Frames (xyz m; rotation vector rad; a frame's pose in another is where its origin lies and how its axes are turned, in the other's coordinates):
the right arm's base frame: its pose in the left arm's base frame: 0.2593 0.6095 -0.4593 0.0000 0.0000 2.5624
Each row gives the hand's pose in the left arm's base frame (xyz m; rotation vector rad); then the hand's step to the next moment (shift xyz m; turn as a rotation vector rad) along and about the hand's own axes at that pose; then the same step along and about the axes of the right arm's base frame.
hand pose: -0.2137 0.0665 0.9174 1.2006 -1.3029 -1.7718
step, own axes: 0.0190 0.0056 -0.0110 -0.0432 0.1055 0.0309
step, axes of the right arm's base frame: -0.0144 0.0174 -0.0015 0.0210 -0.0052 0.1161
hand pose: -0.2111 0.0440 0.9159 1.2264 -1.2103 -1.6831
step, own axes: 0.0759 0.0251 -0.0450 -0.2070 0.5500 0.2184
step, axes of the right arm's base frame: -0.0668 0.0629 -0.0025 0.1591 0.0065 0.6064
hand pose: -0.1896 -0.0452 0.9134 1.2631 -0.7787 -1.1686
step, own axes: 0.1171 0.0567 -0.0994 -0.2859 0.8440 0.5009
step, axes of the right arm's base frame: -0.1627 -0.0031 0.0184 0.3229 0.1569 0.9571
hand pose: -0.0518 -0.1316 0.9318 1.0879 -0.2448 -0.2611
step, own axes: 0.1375 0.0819 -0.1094 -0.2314 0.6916 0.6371
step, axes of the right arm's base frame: -0.0988 -0.1633 0.0340 0.2191 0.3264 0.8850
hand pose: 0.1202 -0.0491 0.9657 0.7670 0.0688 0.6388
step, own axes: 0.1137 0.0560 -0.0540 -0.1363 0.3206 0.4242
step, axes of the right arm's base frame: 0.0298 -0.1334 0.0170 0.0377 0.2253 0.4991
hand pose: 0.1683 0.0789 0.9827 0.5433 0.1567 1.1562
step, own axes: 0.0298 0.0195 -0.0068 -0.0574 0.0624 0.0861
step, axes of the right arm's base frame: 0.0245 -0.0254 0.0082 0.0009 0.0742 0.0954
